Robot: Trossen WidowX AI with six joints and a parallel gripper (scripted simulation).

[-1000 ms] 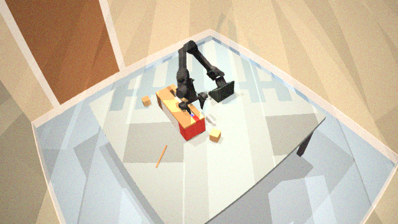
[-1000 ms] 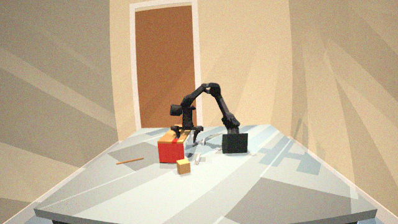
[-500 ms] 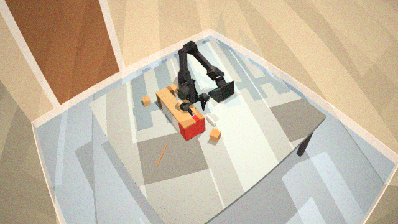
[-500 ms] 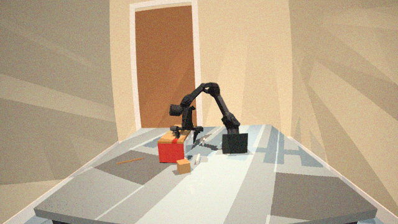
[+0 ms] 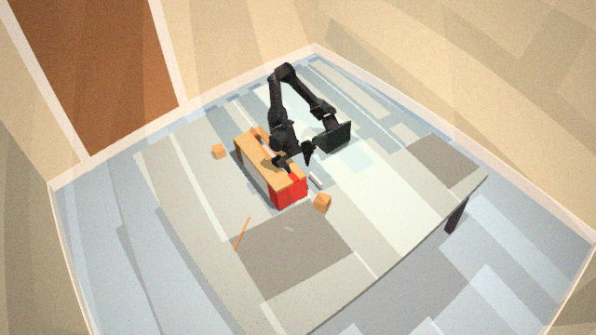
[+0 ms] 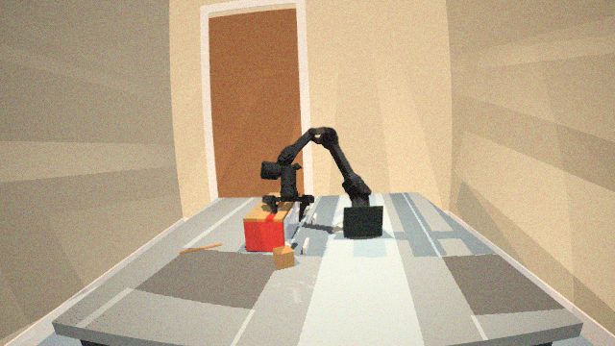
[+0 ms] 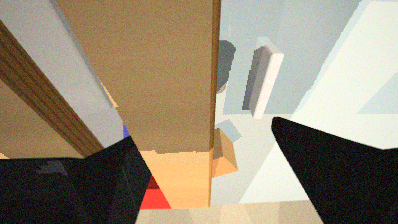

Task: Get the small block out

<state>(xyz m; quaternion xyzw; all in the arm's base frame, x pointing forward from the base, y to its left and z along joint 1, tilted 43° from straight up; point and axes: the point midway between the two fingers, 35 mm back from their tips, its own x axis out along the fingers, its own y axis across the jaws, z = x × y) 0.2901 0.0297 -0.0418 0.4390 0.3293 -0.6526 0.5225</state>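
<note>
The block lies 6 cm ahead of my gripper tip and 1 cm below it. Round my gripper tip: thin wooden stick (34 cm ahead, 9 cm below, 1 cm to the left); then long box (13 cm to the right, 3 cm below, 1 cm ahead).
</note>
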